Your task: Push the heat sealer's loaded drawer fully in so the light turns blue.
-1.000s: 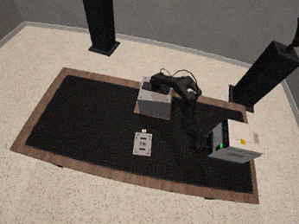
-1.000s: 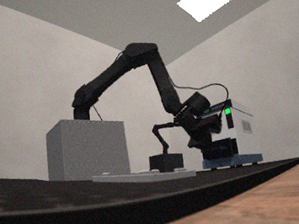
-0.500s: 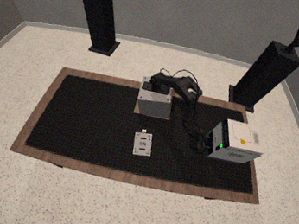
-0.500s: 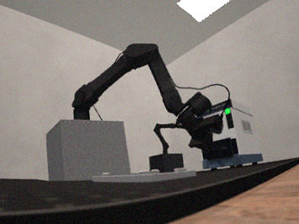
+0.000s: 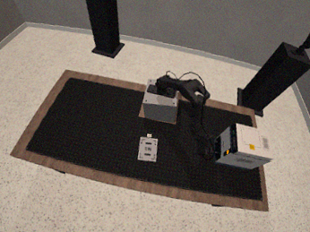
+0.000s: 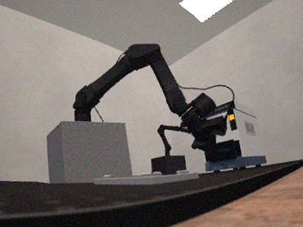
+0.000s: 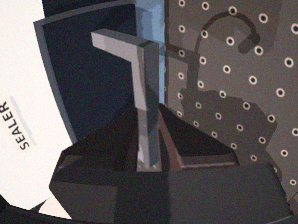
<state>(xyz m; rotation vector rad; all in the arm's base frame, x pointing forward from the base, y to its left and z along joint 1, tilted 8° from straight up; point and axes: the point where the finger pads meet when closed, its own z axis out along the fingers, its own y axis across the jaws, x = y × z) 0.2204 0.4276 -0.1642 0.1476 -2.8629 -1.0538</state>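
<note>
The sealer drawer lies 11 cm to the left of my hand, 1 cm below it and 1 cm behind it.
</note>
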